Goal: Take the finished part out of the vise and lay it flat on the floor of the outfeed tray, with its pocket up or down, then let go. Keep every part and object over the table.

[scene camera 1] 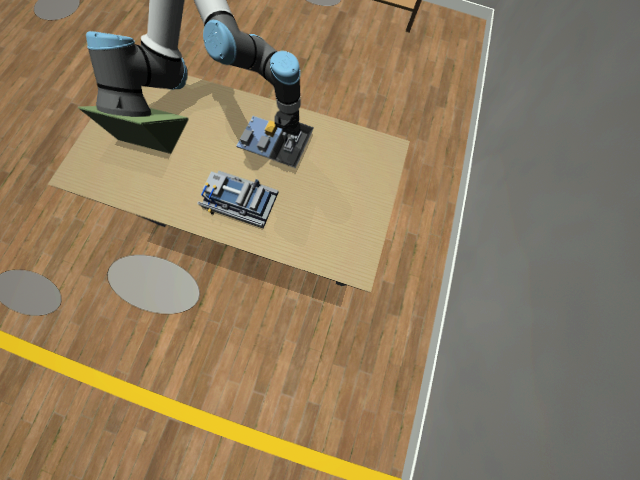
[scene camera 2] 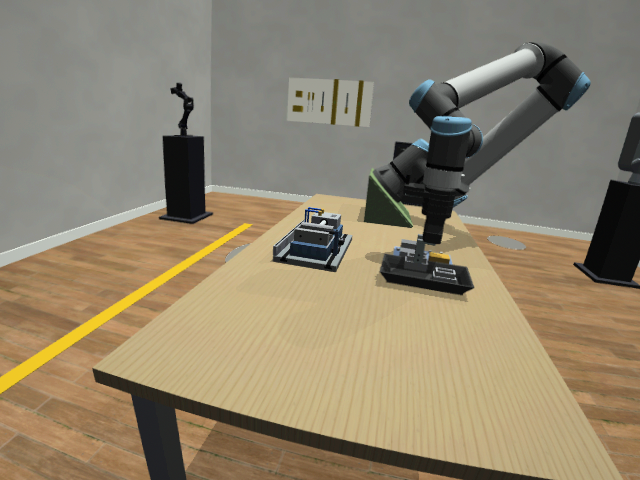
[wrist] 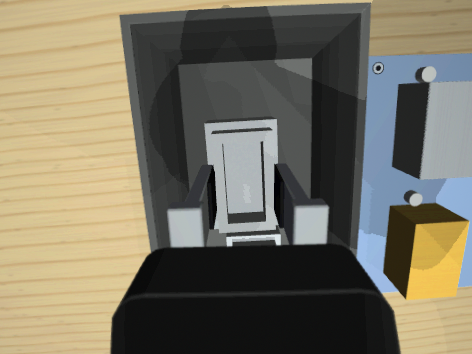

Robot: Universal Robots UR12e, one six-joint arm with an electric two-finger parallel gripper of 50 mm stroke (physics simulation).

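Places are measured from the arm's base along level axes (x right, y up, z back), in metres.
Pixels of known places: gripper, fingertip midpoint: (scene camera 1: 290,144) (scene camera 2: 417,260) (wrist: 244,183); arm's base, link origin: (scene camera 1: 125,111) (scene camera 2: 385,187).
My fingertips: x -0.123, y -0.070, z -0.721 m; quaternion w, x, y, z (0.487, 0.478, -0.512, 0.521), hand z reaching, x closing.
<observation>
Ahead of a thing's pixels: the offset from my fingertips to its middle. Level surfaces: height alone.
The finished part @(dx +0.004, dy -0.005, dz +0.000 m) (scene camera 1: 290,144) (wrist: 243,175) is a light grey block with a rectangular pocket; its pocket side faces the wrist camera and looks turned up. My gripper (wrist: 244,183) is shut on its two long sides, pointing down over the outfeed tray. The dark outfeed tray (scene camera 1: 305,147) (scene camera 2: 423,281) (wrist: 340,100) is under and around the part; contact with its floor cannot be told. Another pocketed part @(dx -0.078, dy -0.037, dz +0.002 m) (scene camera 2: 444,273) (wrist: 253,236) lies in the tray, partly hidden by my gripper body in the wrist view. The vise @(dx +0.308, dy -0.017, dz +0.136 m) (scene camera 1: 242,198) (scene camera 2: 312,245) shows no part between its jaws.
A blue plate @(dx -0.034, dy -0.062, dz +0.173 m) (scene camera 1: 256,125) (wrist: 377,200) adjoins the tray, carrying grey blocks @(dx +0.014, dy -0.041, dz +0.133 m) (scene camera 1: 263,142) (wrist: 452,130) and a yellow block @(dx -0.077, dy -0.041, dz +0.129 m) (scene camera 1: 270,127) (scene camera 2: 439,256) (wrist: 437,255). The green robot base wedge (scene camera 1: 149,131) (scene camera 2: 383,206) stands farther back on the table @(dy -0.067 m) (scene camera 1: 336,217) (scene camera 2: 336,361).
</observation>
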